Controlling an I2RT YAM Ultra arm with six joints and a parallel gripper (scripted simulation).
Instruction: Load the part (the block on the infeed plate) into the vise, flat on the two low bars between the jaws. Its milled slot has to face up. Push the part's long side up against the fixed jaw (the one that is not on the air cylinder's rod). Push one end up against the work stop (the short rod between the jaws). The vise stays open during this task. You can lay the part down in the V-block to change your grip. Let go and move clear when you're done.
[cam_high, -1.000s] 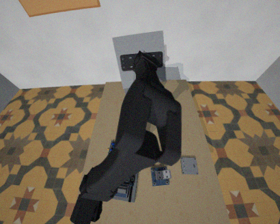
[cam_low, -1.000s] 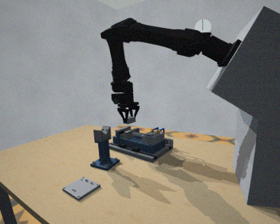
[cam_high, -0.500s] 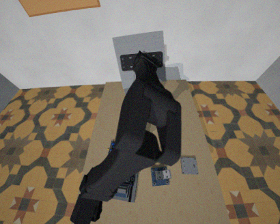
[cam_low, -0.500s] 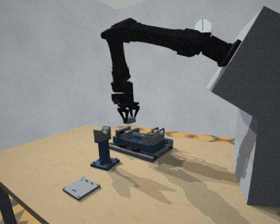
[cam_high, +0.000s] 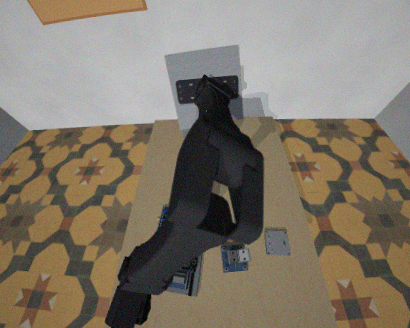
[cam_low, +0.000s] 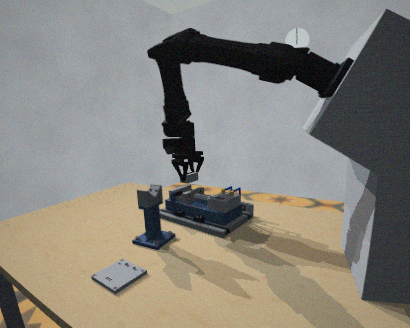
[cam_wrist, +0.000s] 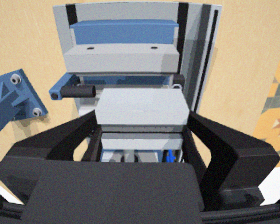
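The moving jaw is 60 mm below my hand, 30 mm to the left of it and 30 mm behind it. Round my hand: fixed jaw (60 mm below, 30 mm ahead, 10 mm to the left); then part (10 mm above); then work stop (60 mm to the left, 40 mm below, 10 mm ahead).
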